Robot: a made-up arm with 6 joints. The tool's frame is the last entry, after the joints.
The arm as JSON. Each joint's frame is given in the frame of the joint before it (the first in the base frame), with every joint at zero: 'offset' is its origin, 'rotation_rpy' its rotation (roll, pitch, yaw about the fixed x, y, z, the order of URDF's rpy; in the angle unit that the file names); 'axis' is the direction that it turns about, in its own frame. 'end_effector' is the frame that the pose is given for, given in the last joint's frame.
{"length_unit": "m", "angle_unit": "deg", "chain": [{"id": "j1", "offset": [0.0, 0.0, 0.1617], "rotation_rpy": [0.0, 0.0, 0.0], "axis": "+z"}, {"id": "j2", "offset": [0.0, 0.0, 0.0], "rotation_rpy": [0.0, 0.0, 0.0], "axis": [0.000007, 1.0, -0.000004]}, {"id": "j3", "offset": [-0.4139, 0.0, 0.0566], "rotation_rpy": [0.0, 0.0, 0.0], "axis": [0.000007, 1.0, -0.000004]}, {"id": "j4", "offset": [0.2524, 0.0, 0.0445], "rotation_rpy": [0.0, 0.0, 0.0], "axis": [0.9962, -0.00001, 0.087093]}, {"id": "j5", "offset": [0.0, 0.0, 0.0], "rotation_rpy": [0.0, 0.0, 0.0], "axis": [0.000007, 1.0, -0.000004]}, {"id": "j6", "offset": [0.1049, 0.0, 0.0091], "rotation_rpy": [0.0, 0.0, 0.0], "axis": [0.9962, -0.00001, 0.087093]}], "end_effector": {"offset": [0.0, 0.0, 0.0], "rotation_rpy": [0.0, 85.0, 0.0]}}
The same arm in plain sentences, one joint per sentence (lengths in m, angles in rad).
The arm has six revolute joints in a row. What follows holds with every joint at zero, and every direction is one of the base frame's. Joint 1 lies 0.1617 m along +z from the base frame's origin and turns about +z. Joint 2 lies at the same point as joint 1 and turns about +y. Joint 3 lies 0.4139 m along -x and 0.0566 m along +z from joint 2 and turns about +y. Joint 4 lies 0.2524 m along +x and 0.0445 m along +z from joint 3 and turns about the direction (0.9962, 0, 0.0871). Joint 5 lies at the same point as joint 4 and turns about +y. Joint 6 lies 0.1049 m along +x and 0.0091 m along +z from joint 5 and turns about the direction (0.9962, 0, 0.0871). The tool frame, which is the frame that the pose is given for, lies at the same point as joint 6; its axes are the base frame's turned by roll 0, pitch 1.4835 and yaw 0 rad (as in URDF: about the fixed x, then y, then z).
